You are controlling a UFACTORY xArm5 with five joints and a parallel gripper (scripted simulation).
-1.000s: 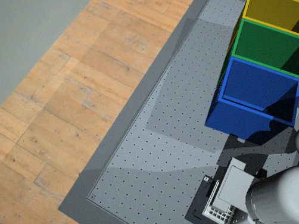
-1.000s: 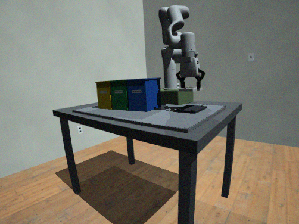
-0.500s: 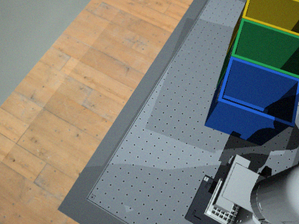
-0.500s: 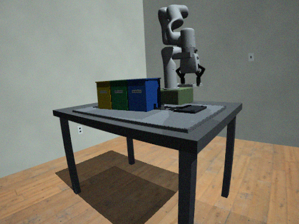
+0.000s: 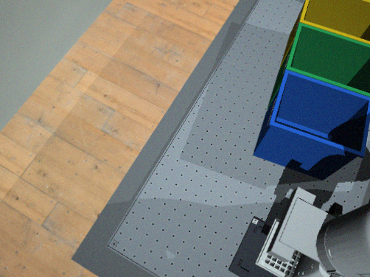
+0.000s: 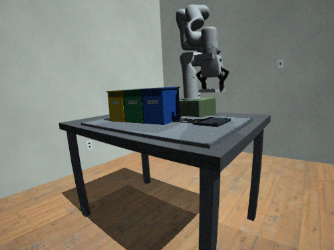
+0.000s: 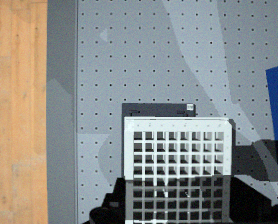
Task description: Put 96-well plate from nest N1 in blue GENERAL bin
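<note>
Now: hand 7 cm short of the blue bin, 26 cm to the left of it and 8 cm above it. Round my hand: 96-well plate (1 cm below); then green bin (9 cm ahead, 39 cm to the right, 8 cm below); then dark plate nest (16 cm below).
</note>
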